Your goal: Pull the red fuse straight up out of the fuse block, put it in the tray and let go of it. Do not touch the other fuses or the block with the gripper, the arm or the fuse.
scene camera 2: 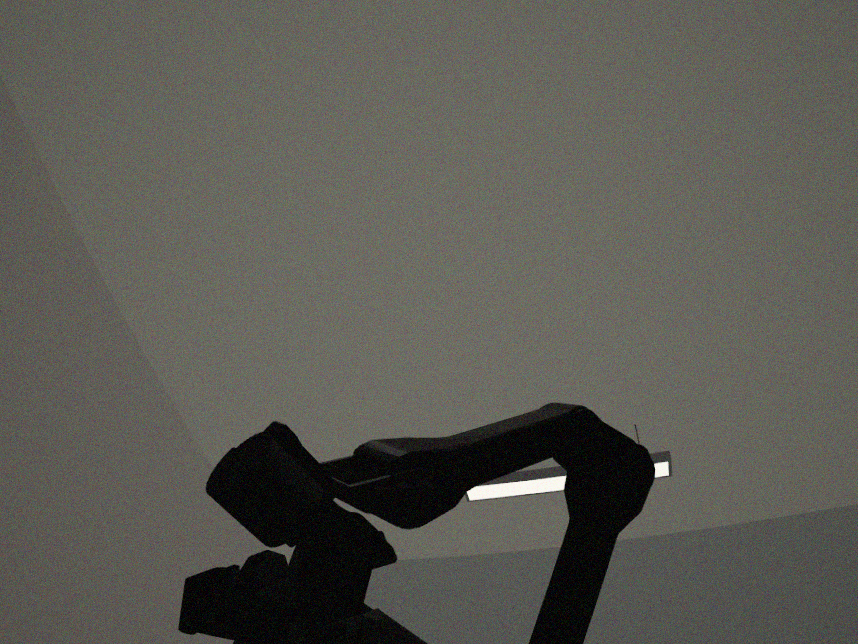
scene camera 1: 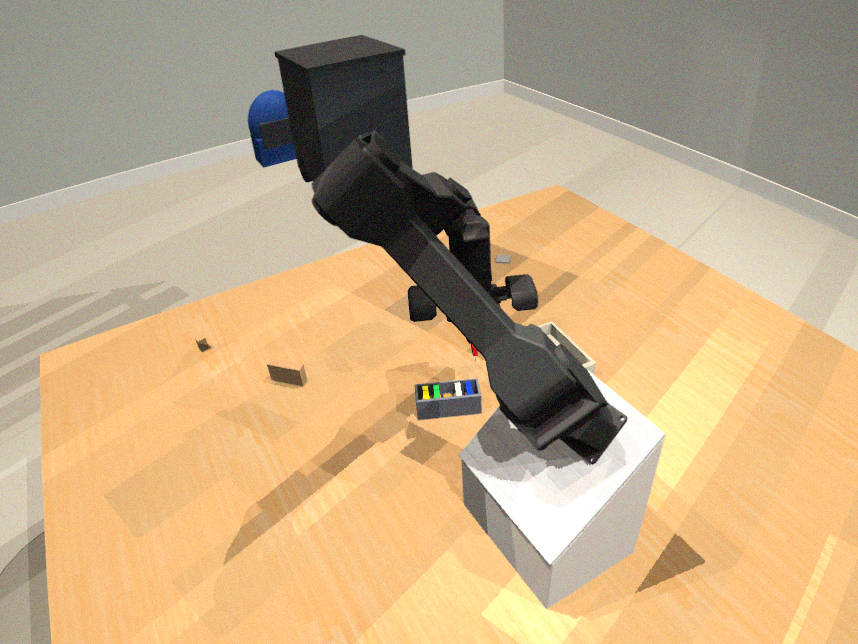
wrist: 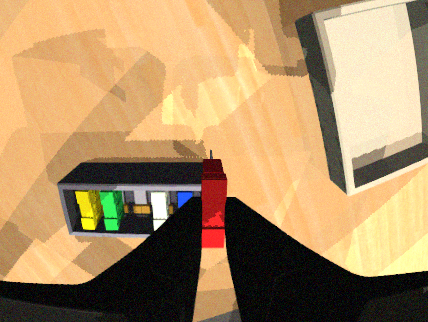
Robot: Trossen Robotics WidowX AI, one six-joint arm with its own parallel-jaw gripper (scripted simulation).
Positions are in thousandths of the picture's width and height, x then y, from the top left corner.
The gripper (scene camera 1: 552, 530) holds a red fuse (wrist: 499, 564). Also in view: a tray (scene camera 1: 642, 512).
The gripper also shows in the wrist view (wrist: 496, 644). The tray shows as well in the wrist view (wrist: 842, 210). Scene camera 2 misses the red fuse: it is out of frame.
